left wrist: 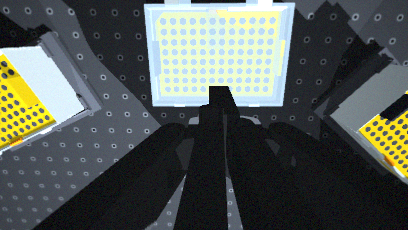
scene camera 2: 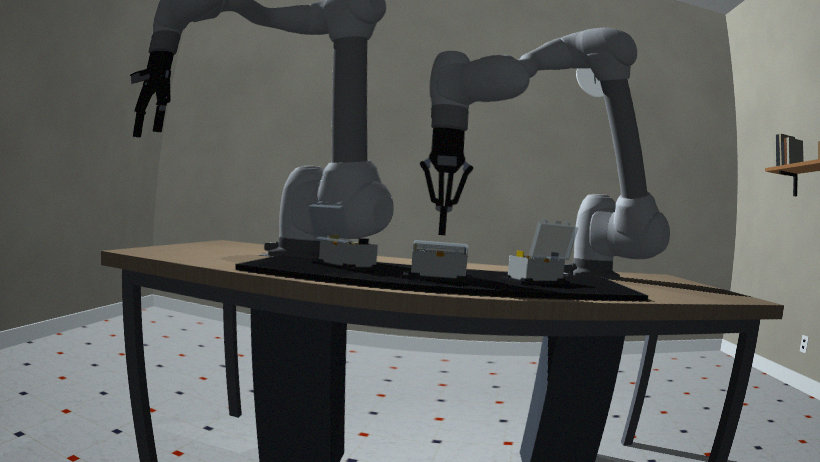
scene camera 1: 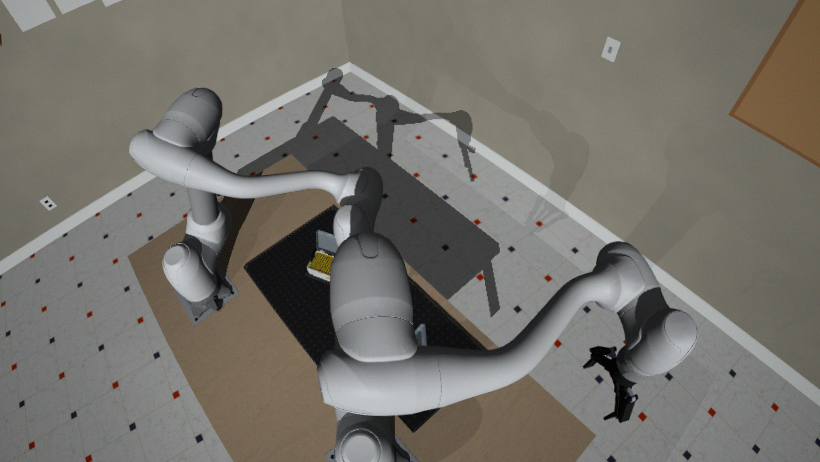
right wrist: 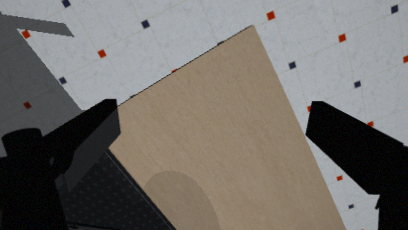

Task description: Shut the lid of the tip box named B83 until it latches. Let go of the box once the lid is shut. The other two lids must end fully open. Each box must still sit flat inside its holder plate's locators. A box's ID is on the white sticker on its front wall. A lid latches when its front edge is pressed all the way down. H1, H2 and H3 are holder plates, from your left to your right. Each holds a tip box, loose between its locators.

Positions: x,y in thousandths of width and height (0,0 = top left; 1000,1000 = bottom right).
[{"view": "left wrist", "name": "my left gripper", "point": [536,441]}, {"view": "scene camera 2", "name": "my left gripper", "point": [538,510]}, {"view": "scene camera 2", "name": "my right gripper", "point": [179,291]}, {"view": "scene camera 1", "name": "my right gripper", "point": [729,847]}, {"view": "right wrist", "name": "my right gripper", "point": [526,511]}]
